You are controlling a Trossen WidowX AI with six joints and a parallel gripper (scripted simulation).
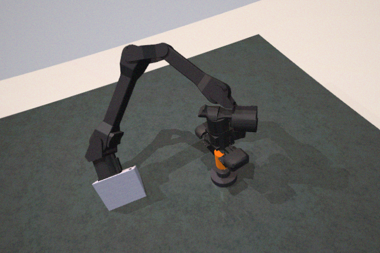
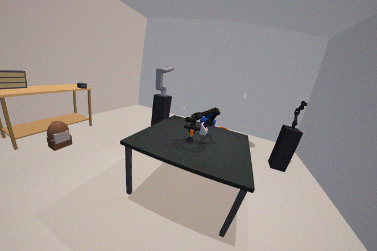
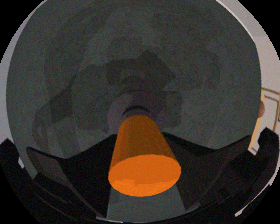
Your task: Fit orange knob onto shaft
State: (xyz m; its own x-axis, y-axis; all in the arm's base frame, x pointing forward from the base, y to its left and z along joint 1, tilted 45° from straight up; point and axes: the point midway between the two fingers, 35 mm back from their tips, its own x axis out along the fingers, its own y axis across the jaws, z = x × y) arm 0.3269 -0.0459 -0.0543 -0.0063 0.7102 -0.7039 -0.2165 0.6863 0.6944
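The orange knob is 3 cm above my gripper tip. The rest, counted from my gripper tip: dark round pedestal 4 cm below.
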